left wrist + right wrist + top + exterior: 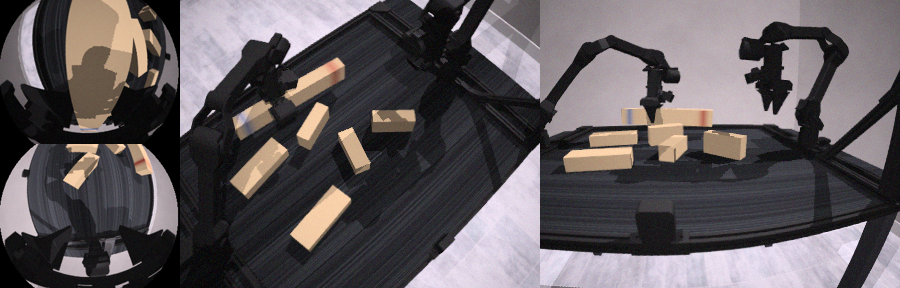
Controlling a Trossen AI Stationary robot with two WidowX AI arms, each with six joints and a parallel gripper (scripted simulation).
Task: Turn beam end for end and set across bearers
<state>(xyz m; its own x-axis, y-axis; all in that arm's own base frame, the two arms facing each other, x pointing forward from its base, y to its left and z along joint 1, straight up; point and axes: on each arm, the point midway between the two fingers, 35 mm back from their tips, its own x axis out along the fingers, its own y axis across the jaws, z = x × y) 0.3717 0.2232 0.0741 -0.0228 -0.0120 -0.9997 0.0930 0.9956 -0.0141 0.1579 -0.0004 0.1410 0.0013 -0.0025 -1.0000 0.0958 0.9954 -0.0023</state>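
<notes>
Right now my left hand is 5 cm to the left of the beam and 1 cm above it.
</notes>
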